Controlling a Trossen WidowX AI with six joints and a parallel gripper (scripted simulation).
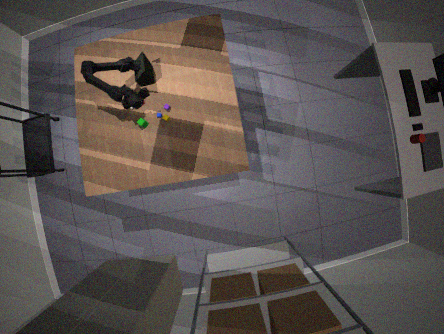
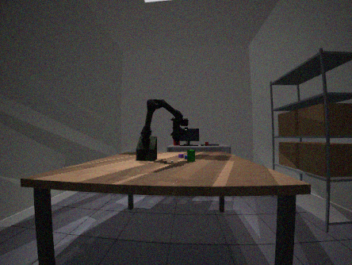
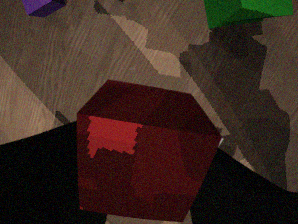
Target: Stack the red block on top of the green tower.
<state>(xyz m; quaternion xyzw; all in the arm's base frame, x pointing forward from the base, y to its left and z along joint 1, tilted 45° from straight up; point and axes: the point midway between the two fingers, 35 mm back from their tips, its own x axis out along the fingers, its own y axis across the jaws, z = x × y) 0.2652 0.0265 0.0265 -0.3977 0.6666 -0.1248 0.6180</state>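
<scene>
The blue block lies 7 cm ahead of my gripper tip, 9 cm to the left of it and 12 cm below it. The rest, counted from my gripper tip: purple block: 2 cm ahead, 16 cm to the left, 12 cm below; yellow block: 10 cm ahead, 14 cm to the left, 12 cm below; red block: 2 cm above.
</scene>
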